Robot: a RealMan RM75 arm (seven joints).
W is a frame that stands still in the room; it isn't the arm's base.
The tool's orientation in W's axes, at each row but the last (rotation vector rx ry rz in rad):
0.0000, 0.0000, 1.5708
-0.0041, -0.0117, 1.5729
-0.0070, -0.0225, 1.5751
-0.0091, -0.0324, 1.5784
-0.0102, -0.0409, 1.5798
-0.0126, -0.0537, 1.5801
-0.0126, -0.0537, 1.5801
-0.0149, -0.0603, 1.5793
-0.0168, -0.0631, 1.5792
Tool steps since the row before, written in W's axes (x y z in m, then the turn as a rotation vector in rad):
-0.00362, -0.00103, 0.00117, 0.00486, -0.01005, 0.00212
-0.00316, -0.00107, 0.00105, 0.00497, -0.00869, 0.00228
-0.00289, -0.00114, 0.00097, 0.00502, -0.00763, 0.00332
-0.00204, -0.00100, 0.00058, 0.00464, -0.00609, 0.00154
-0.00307, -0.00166, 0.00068, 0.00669, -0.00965, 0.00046
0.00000, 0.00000, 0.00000, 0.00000, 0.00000, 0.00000
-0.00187, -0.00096, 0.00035, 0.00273, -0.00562, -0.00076
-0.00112, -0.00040, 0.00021, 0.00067, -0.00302, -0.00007
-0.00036, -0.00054, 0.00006, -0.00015, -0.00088, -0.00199
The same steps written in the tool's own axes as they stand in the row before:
-0.00103, 0.00362, 0.00117, -0.01005, -0.00486, 0.00212
-0.00106, 0.00315, 0.00109, -0.00869, -0.00497, 0.00227
-0.00112, 0.00288, 0.00104, -0.00762, -0.00505, 0.00330
-0.00098, 0.00203, 0.00065, -0.00610, -0.00463, 0.00151
-0.00162, 0.00306, 0.00081, -0.00970, -0.00662, 0.00043
0.00000, 0.00000, 0.00000, 0.00000, 0.00000, 0.00000
-0.00093, 0.00186, 0.00045, -0.00567, -0.00264, -0.00073
-0.00038, 0.00111, 0.00027, -0.00303, -0.00064, -0.00001
-0.00053, 0.00036, 0.00009, -0.00094, 0.00026, -0.00195

